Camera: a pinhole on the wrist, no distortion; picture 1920 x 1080 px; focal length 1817.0 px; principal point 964.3 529.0 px. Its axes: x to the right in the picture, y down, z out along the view. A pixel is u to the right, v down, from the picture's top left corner.
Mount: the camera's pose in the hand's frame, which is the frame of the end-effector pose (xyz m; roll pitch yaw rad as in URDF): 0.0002 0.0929 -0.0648 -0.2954 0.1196 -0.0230
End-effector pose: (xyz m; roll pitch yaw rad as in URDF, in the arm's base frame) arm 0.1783 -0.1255 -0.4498 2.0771 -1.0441 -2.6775
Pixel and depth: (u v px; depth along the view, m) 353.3 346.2 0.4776
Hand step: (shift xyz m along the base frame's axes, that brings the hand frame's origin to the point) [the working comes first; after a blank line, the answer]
In the camera's frame: -0.1606 -0.0480 0.4776

-0.1915 0.4189 -0.1073
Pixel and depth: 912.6 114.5 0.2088
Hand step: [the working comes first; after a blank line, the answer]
In the camera's frame: -0.0059 -0.0476 0.2088

-0.0731 0.1666 0.0287
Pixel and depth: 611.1 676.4 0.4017
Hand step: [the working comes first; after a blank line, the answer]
In the camera's frame: -0.0781 0.0326 0.4017

-0.1186 0.3814 0.0038
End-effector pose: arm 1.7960 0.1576 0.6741 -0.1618 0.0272 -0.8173
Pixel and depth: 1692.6 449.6 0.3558
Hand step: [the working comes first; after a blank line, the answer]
In the camera's frame: 0.1426 -0.0155 0.3558

0.2890 0.0091 0.2235
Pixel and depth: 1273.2 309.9 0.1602
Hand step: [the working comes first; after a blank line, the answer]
In the camera's frame: 0.0272 -0.0193 0.1602

0.1302 0.0554 0.0679
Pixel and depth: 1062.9 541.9 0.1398
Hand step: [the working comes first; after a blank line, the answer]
In the camera's frame: 0.0076 0.0010 0.1398

0.1220 0.0790 0.0437
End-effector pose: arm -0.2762 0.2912 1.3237 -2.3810 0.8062 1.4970
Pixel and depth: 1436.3 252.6 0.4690
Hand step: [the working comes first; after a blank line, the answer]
In the camera's frame: 0.1218 -0.0713 0.4690

-0.1639 -0.1450 -0.3979
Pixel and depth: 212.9 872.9 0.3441
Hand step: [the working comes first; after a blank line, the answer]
In the camera's frame: -0.1423 0.0651 0.3441

-0.0173 -0.3333 -0.1811
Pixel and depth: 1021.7 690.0 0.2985
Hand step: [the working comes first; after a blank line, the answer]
In the camera's frame: 0.0094 0.0264 0.2985

-0.0102 -0.1797 -0.2354
